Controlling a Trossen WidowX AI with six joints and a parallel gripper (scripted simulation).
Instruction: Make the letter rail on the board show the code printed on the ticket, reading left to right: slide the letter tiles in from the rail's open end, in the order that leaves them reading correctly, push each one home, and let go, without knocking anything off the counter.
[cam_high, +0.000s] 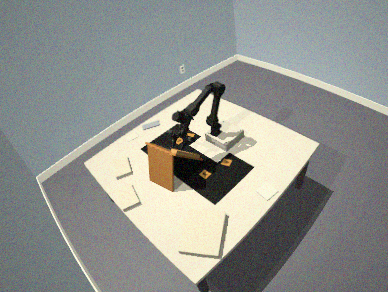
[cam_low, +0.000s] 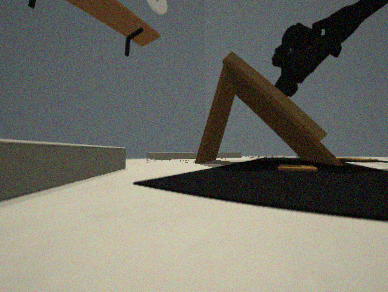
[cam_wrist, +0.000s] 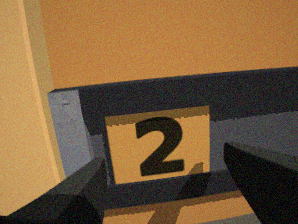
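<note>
Right now the letter tile is 10 mm below my gripper tip and 10 mm ahead of it. From my gripper tip the other things lie so: grey-blue piece: 550 mm to the right, 210 mm behind, 170 mm below; then black mat: 180 mm below, 150 mm behind, 20 mm to the left; then white ticket: 90 mm below, 60 mm behind, 20 mm to the right.
</note>
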